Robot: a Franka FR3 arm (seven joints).
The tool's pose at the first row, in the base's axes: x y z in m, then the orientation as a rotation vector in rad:
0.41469, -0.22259, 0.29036, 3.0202, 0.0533, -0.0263
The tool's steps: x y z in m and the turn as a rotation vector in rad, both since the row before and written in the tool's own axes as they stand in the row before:
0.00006, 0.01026, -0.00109, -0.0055, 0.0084, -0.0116
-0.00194, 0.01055, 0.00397, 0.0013, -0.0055, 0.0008
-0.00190, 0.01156, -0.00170, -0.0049, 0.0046, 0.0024
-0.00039, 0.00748, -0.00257, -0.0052, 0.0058, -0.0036
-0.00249, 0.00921, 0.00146, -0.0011, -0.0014, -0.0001
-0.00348, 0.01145, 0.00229, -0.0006, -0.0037, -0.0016
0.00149, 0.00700, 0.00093, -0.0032, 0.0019, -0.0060
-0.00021, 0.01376, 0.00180, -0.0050, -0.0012, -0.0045
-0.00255, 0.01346, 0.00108, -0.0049, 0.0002, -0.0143
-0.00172, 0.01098, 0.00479, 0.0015, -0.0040, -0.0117
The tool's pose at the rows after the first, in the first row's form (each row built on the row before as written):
0.41514, -0.23264, 0.29267, 3.0147, 0.0715, -0.0145
0.41368, -0.24368, 0.29008, 3.0159, 0.0698, -0.0228
0.41235, -0.25501, 0.29324, 3.0112, 0.0666, -0.0154
0.41231, -0.26210, 0.29676, 3.0060, 0.0725, -0.0068
0.41027, -0.27153, 0.29657, 3.0049, 0.0725, -0.0089
0.40734, -0.28334, 0.29588, 3.0041, 0.0745, -0.0146
0.40917, -0.29032, 0.29589, 3.0007, 0.0837, -0.0122
0.40972, -0.30419, 0.29602, 2.9955, 0.0902, -0.0142
0.40798, -0.31779, 0.29692, 2.9900, 0.1115, -0.0152
0.40706, -0.32946, 0.29384, 2.9907, 0.1286, -0.0226

